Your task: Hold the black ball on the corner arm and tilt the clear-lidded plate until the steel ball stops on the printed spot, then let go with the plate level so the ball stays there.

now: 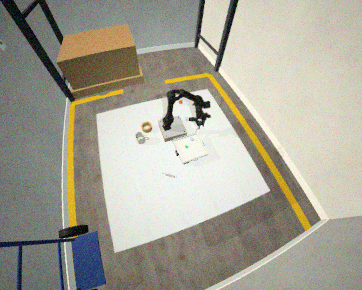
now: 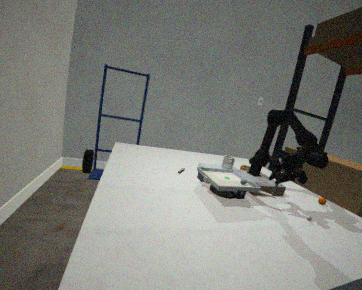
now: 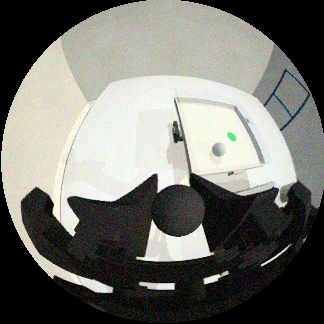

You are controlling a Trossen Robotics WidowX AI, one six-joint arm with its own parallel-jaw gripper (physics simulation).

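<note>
The square clear-lidded plate (image 1: 196,154) (image 2: 229,189) (image 3: 201,123) sits on the white mat in front of the arm's base. A green printed spot (image 1: 186,147) (image 2: 227,178) (image 3: 231,136) is on its floor. The steel ball (image 1: 192,139) (image 2: 243,181) (image 3: 219,149) lies on the plate close beside the spot, apart from it, on the side nearer the arm. My gripper (image 1: 199,122) (image 2: 284,174) (image 3: 173,176) is shut on the black ball (image 3: 178,220) of the corner arm, one finger on each side of it, just off the plate's near corner.
A mug (image 1: 140,138) (image 2: 228,162) and a tape ring (image 1: 146,126) stand left of the arm's base (image 1: 177,130). A pen (image 1: 169,174) (image 2: 181,170) lies beyond the plate. An orange ball (image 1: 180,102) (image 2: 321,201) and a small grey ball (image 2: 309,218) lie on the mat. A cardboard box (image 1: 97,54) and a blue hand truck (image 1: 85,259) (image 2: 102,115) stand off the mat.
</note>
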